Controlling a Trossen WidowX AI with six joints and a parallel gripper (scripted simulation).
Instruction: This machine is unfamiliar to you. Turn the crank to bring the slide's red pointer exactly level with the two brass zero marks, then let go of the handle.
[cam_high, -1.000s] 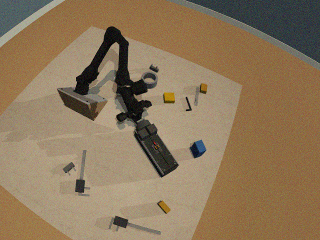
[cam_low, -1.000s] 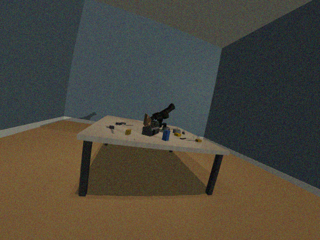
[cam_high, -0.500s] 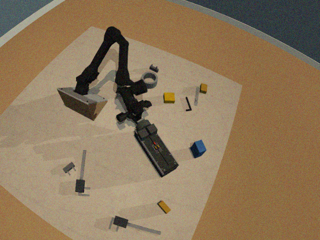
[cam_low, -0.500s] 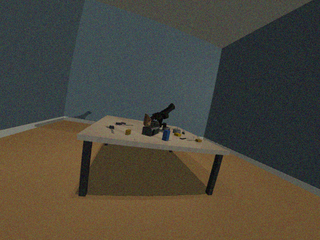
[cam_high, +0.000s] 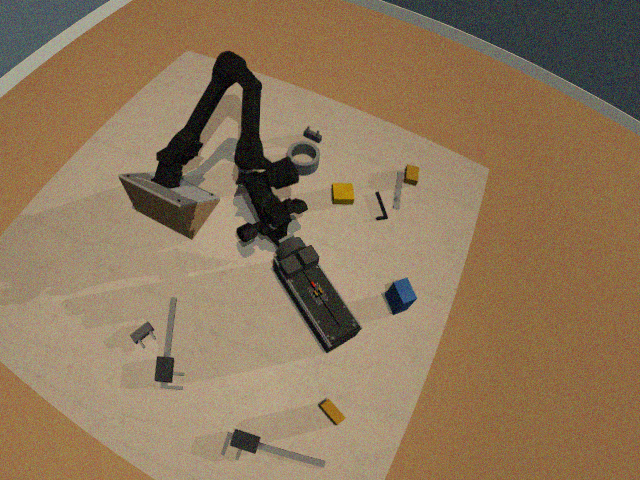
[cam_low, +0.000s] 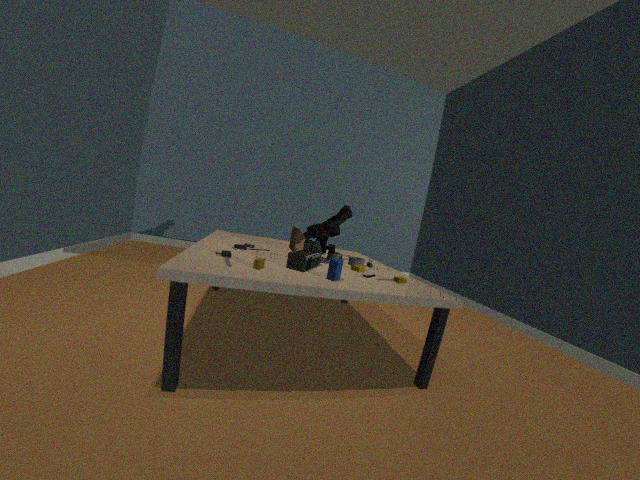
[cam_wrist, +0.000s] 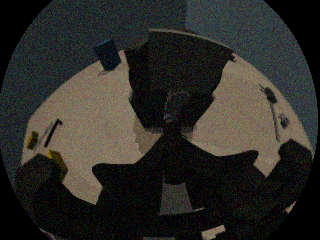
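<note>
Now: the crank handle 2 cm behind my gripper tip, 1 cm to the left of it and 3 cm above it. Also, from my gripper tip: yellow block: 8 cm ahead, 24 cm to the left, 2 cm below; red pointer: 11 cm ahead, 9 cm to the right, 5 cm above; black hex key: 21 cm ahead, 24 cm to the left, 3 cm below.
</note>
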